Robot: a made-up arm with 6 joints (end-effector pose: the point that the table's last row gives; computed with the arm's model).
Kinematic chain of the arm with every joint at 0, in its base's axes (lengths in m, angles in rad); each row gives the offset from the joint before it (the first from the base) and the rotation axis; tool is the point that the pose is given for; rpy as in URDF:
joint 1: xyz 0 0 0.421 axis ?
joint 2: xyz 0 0 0 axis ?
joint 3: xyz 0.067 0 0.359 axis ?
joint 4: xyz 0.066 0 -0.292 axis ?
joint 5: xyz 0 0 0 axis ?
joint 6: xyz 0.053 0 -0.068 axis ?
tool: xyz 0 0 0 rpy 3.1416 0 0
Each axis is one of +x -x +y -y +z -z.
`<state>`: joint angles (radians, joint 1 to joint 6).
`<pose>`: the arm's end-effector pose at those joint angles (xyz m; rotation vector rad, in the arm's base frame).
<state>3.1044 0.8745 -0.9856 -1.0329 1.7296 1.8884</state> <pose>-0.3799 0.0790 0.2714 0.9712 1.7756 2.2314</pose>
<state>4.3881 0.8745 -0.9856 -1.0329 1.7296 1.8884</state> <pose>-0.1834 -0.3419 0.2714 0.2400 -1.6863 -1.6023</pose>
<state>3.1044 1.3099 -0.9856 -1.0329 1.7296 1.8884</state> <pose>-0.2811 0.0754 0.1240 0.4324 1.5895 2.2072</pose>
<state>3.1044 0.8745 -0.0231 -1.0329 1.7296 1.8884</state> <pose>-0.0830 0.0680 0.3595 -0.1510 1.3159 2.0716</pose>
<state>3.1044 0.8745 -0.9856 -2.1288 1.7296 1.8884</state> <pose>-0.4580 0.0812 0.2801 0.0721 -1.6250 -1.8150</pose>
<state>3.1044 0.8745 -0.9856 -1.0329 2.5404 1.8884</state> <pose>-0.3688 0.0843 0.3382 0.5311 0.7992 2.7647</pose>
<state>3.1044 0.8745 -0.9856 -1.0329 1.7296 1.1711</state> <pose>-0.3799 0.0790 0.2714 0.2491 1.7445 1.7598</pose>
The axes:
joint 1: +z
joint 2: +y
joint 3: +y
joint 4: -z
joint 5: +y
joint 6: -z

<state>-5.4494 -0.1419 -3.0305 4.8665 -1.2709 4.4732</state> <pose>-0.1066 0.0011 1.0448 -1.0480 -0.7707 0.6233</pose>
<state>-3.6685 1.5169 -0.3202 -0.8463 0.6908 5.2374</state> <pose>-0.0281 0.0185 0.1753 -1.2901 1.0269 -1.4724</pose>
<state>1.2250 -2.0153 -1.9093 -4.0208 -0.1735 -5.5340</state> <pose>-0.1630 -0.5977 0.5573 0.5474 -0.4686 1.1020</pose>
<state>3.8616 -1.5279 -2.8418 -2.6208 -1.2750 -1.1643</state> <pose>0.4778 0.3658 0.5947 0.5346 -0.4698 2.7832</pose>
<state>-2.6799 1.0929 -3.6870 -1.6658 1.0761 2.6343</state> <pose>-0.4483 -0.1845 0.8794 -1.1517 -0.1242 0.9854</pose>
